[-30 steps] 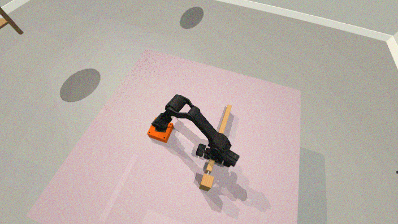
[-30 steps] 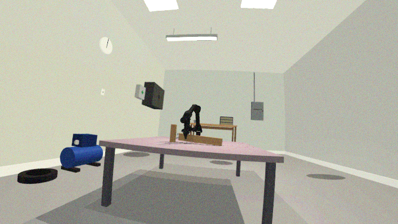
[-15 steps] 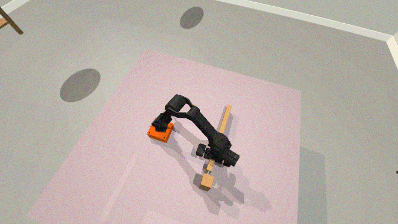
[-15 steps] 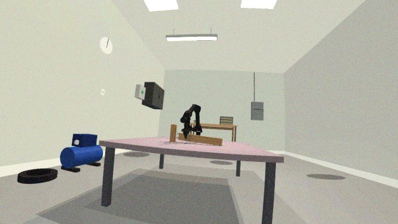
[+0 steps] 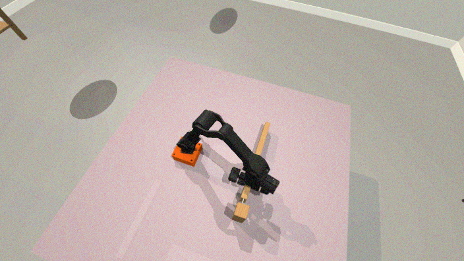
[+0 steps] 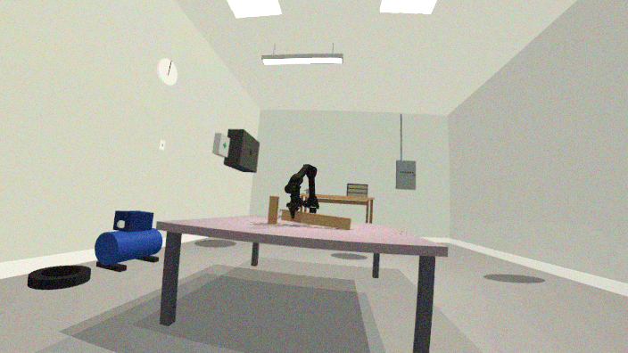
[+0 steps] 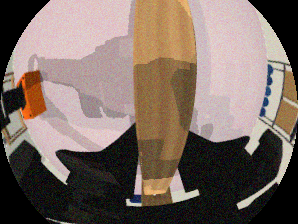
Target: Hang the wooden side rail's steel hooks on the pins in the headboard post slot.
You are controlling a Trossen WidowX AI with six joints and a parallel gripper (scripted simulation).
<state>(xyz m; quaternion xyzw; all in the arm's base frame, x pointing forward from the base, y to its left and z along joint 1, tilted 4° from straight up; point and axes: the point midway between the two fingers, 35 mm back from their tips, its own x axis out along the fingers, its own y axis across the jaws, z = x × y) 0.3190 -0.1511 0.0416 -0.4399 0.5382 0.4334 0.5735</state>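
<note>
Right now the headboard post is 30 mm behind my gripper tip, 130 mm to the right of it and 40 mm above it.
</note>
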